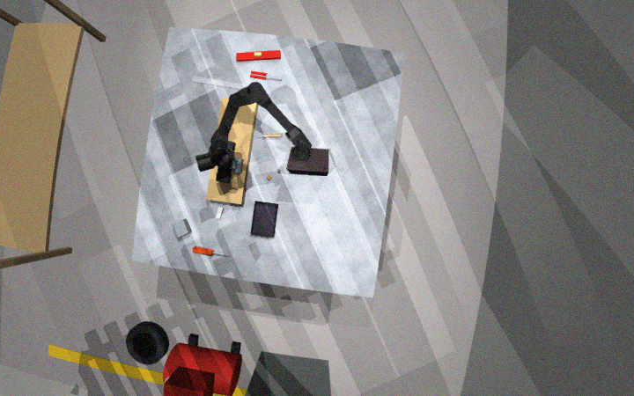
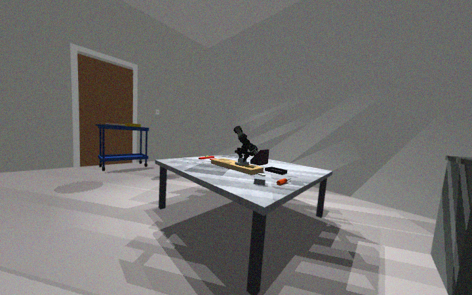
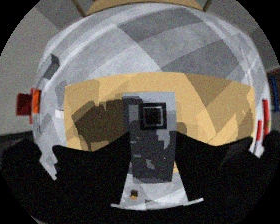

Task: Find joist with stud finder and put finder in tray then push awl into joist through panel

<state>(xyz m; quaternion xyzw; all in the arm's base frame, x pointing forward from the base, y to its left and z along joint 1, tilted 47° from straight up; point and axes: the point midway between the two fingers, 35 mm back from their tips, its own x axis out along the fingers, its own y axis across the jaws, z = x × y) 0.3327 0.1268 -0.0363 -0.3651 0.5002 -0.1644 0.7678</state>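
Now: the dark tray 230 mm behind my gripper tip, 220 mm to the left of it and 50 mm below it. From my gripper tip the other things lie so: orange bit (210 mm behind, 60 mm below, 20 mm to the left); stud finder (20 mm above, 10 mm ahead); awl (190 mm to the right, 140 mm behind, 60 mm below).
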